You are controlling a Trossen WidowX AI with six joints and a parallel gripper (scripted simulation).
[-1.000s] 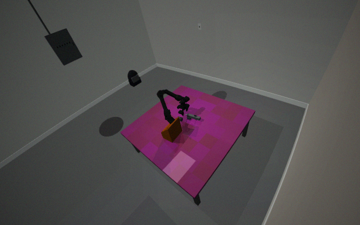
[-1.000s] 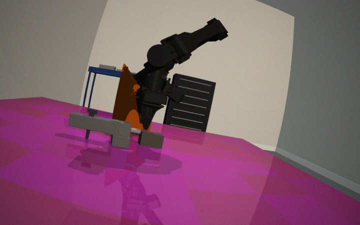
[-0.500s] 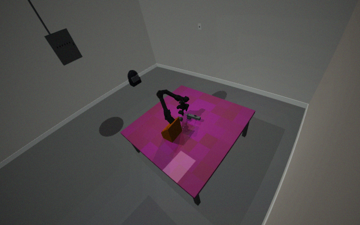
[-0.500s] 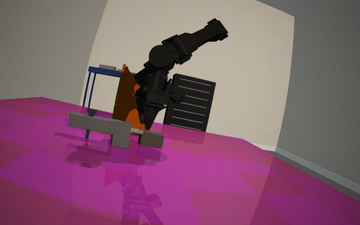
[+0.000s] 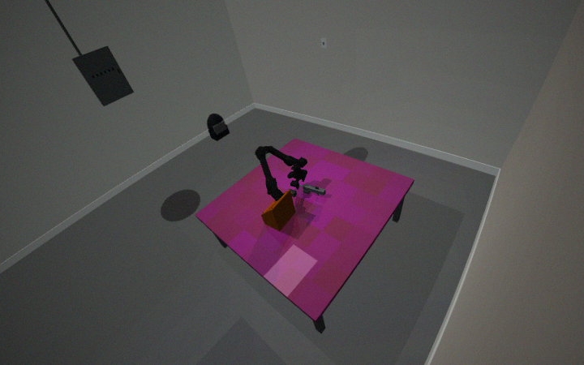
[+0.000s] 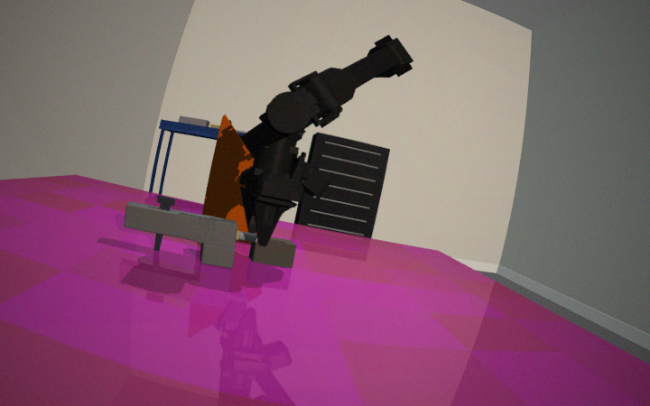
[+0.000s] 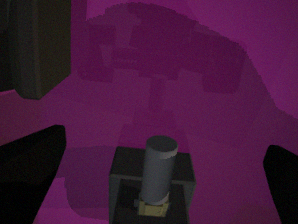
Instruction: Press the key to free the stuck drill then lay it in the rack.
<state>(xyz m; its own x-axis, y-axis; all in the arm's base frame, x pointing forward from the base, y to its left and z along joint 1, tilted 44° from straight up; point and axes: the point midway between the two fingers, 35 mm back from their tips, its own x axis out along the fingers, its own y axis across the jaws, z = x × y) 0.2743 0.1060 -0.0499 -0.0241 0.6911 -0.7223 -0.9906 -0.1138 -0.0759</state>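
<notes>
My gripper tip is now 6 cm to the left of the drill. From my gripper tip the other things lie so: dark key (2 cm ahead, 15 cm to the right); rack (8 cm behind, 4 cm to the left, 3 cm below); grey housing (1 cm ahead, 12 cm to the right, 1 cm below).
</notes>
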